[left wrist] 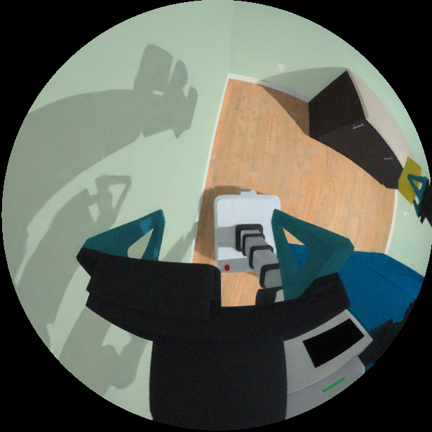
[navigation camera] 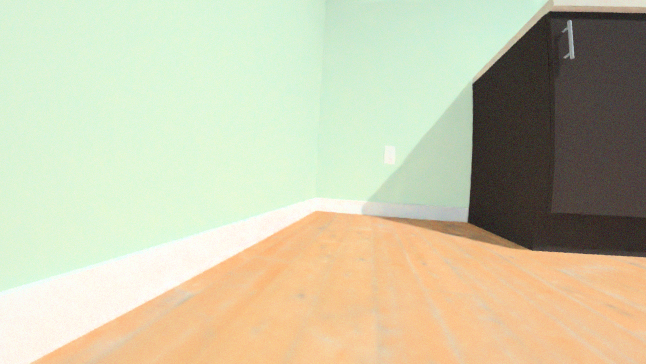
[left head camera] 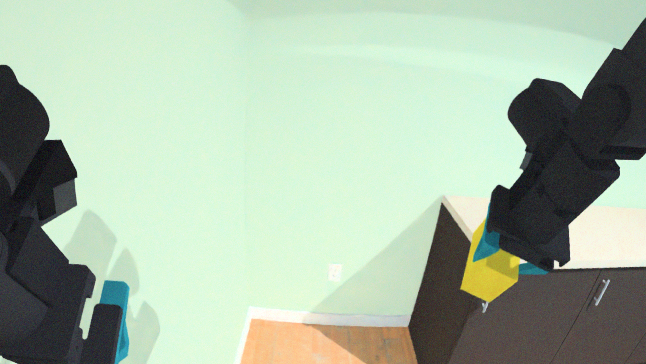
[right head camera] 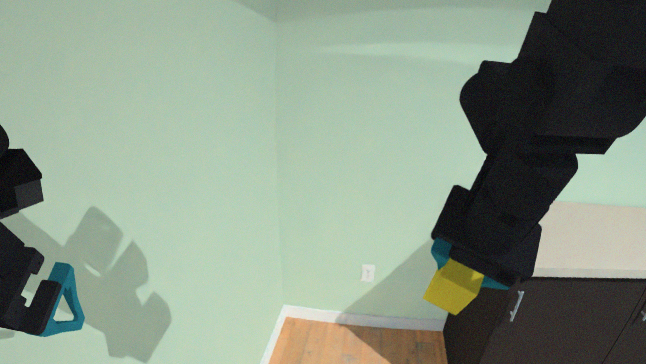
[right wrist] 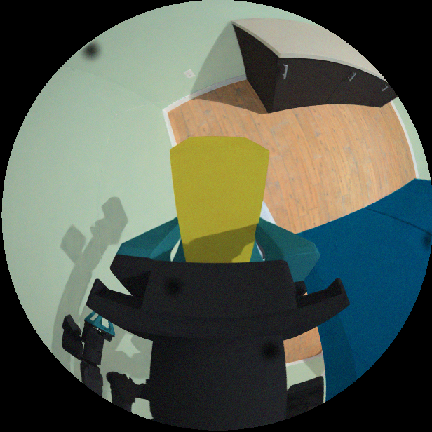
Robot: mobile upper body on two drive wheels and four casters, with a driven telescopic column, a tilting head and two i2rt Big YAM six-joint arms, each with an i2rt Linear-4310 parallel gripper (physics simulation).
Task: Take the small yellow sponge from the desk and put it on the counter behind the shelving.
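Frame: origin at the left arm's base, x ahead, y left, z up, level; centimetres.
Where they show: left gripper, fingertip midpoint: [left head camera: 77,345] [right head camera: 46,317]; right gripper, fingertip midpoint: [left head camera: 488,264] [right head camera: 457,274].
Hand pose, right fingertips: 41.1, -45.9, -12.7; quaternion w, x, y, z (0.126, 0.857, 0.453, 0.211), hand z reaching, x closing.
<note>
After its pixels a point has its place, as x, y, z.
The yellow sponge [left head camera: 492,280] @[37.5, -43.6, -12.3] [right head camera: 452,292] @[37.4, -43.7, -12.2] [left wrist: 407,179] [right wrist: 220,185] is held in the air between the teal fingers of my right gripper [left head camera: 504,260] @[41.1, -45.9, -12.7] [right head camera: 461,272] @[41.1, -45.9, -12.7] [right wrist: 217,214], which is shut on it. In the left head camera it overlaps the near left part of the counter in the picture. The counter [left head camera: 607,235] @[93.9, -179.0, -50.0] [right head camera: 595,240] @[100.2, -144.1, -50.0] [left wrist: 378,107] [right wrist: 305,39] has a pale top over dark cabinets. My left gripper [left wrist: 217,215] is open and empty, away from the counter. The blue shelving [left wrist: 382,280] [right wrist: 375,265] shows at the right in both wrist views.
The dark cabinet side [navigation camera: 510,140] @[113.4, -102.9, -96.9] stands at the right in the navigation view. A pale green wall [left head camera: 150,125] @[81.8, 4.7, -4.7] [navigation camera: 150,125] @[62.9, 8.7, -110.7] runs along the left with a white baseboard [navigation camera: 165,257] @[64.9, 6.9, -134.3]. The robot's white base [left wrist: 245,212] stands on the wooden floor [left wrist: 265,130] [navigation camera: 320,300] @[67.7, -22.0, -141.0].
</note>
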